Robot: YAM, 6 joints.
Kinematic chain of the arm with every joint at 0, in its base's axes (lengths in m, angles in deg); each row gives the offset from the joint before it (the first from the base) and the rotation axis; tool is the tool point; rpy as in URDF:
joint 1: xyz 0 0 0.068 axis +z
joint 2: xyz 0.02 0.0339 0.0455 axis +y
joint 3: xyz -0.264 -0.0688 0 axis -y
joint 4: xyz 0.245 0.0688 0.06 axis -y
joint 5: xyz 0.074 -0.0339 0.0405 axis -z
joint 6: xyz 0.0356 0 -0.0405 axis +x
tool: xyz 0 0 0 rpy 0 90 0
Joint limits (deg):
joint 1: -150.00..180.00
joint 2: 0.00..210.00
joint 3: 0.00..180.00
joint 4: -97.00..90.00
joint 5: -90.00..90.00
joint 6: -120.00..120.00
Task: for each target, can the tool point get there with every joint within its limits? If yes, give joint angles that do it. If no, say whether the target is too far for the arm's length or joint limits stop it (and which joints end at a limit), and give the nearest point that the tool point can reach.
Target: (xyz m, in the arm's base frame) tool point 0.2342 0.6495 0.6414
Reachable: no: too far | nearest point 0.1736 0.4814 0.5007 | short by 0.227 m
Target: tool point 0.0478 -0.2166 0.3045
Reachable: yes | joints -85.85 68.94 60.43 -52.66 -64.05 65.03
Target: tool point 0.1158 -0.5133 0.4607
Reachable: yes | joints -75.68 134.37 145.28 19.10 24.44 48.57
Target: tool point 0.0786 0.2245 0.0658
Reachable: yes | joints 63.20 107.33 37.86 -23.63 -60.73 -20.79
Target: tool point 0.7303 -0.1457 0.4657
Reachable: no: too far | nearest point 0.5716 -0.1140 0.3871 | short by 0.180 m
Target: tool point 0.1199 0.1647 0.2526
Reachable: yes | joints 62.97 57.25 36.21 -13.60 63.84 48.55
